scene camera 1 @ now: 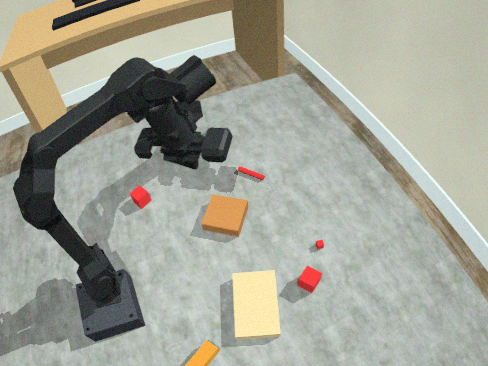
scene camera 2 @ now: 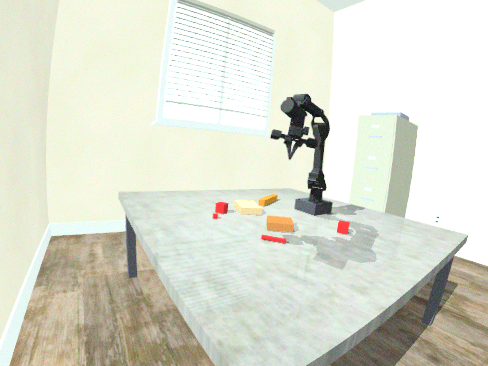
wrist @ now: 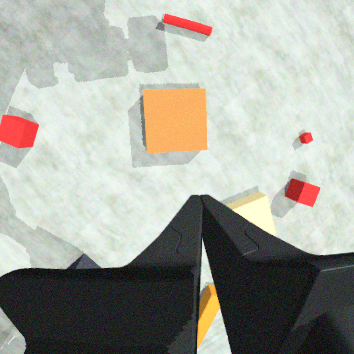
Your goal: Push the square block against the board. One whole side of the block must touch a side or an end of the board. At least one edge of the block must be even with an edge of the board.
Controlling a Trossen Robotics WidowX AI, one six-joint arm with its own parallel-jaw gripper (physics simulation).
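Seen in the pictures: gripper, fingertip midpoint: [scene camera 1: 196, 167] [scene camera 2: 289, 159] [wrist: 198, 202]; arm's base at its link origin: [scene camera 1: 107, 293] [scene camera 2: 315, 201].
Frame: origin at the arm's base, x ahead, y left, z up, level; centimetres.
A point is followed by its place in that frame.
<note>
The orange square block [scene camera 1: 225, 214] @(x 34.2, y 13.1, z -2.7 cm) [scene camera 2: 280, 223] @(x 37.1, y 17.8, z -2.7 cm) [wrist: 176, 120] @(x 34.3, y 13.9, z -2.7 cm) lies flat on the table. The pale yellow board [scene camera 1: 256, 304] @(x 32.8, y -12.9, z -2.7 cm) [scene camera 2: 248, 207] @(x 36.2, y -6.2, z -2.7 cm) [wrist: 256, 212] @(x 36.4, y -8.0, z -2.7 cm) lies flat nearer the arm's base side, with a gap between it and the block. In the wrist view the fingers hide much of the board. In scene camera 1 the block is turned a little relative to the board. My gripper [scene camera 1: 194, 165] @(x 29.6, y 10.4, z 20.3 cm) [scene camera 2: 290, 158] @(x 29.6, y 10.4, z 20.3 cm) [wrist: 198, 202] @(x 29.6, y 10.4, z 20.3 cm) is shut and empty, fingers pointing down, high above the table. In the wrist view its tips show below the block, to the left of the board's visible corner.
A red cube [scene camera 1: 140, 197] @(x 13.5, y 26.8, z -1.7 cm) [scene camera 2: 343, 227] @(x 14.8, y 29.8, z -3.2 cm) [wrist: 19, 131] @(x 14.4, y 27.6, z -1.6 cm) lies on one side of the block. Another red cube [scene camera 1: 309, 279] @(x 46.0, y -12.3, z -1.6 cm) [scene camera 2: 221, 207] @(x 47.7, y -9.8, z -3.0 cm) [wrist: 303, 192] @(x 45.8, y -10.4, z -1.6 cm) and a tiny red cube [scene camera 1: 320, 244] @(x 53.2, y -3.8, z -4.0 cm) lie beyond the board. A red stick [scene camera 1: 251, 173] @(x 45.7, y 25.0, z -4.4 cm) and an orange bar [scene camera 1: 204, 354] @(x 18.1, y -20.3, z -2.5 cm) also lie on the table.
</note>
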